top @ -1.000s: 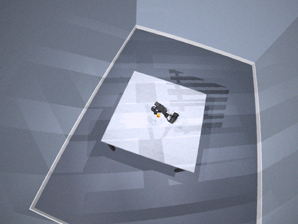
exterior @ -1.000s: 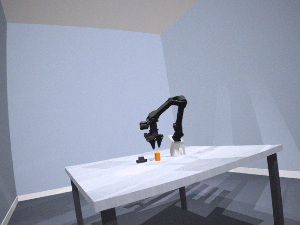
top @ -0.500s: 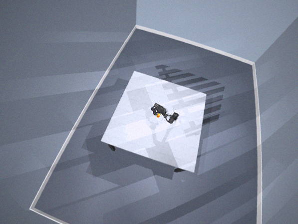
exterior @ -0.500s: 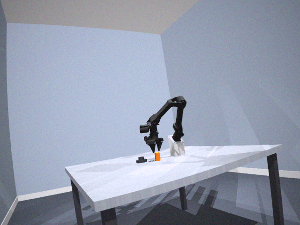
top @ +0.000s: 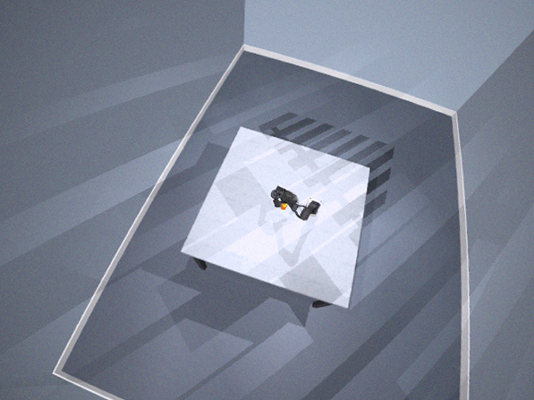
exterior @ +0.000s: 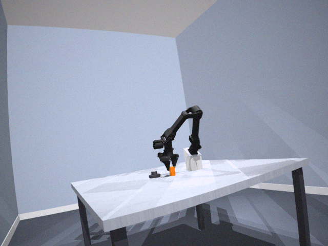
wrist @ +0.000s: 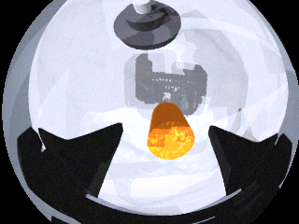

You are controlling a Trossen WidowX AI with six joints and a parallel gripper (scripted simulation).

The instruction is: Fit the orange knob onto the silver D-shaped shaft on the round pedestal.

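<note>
My gripper tip is right at the orange knob. Round my gripper tip: pedestal: 9 cm ahead, 9 cm to the right, 1 cm below.
</note>
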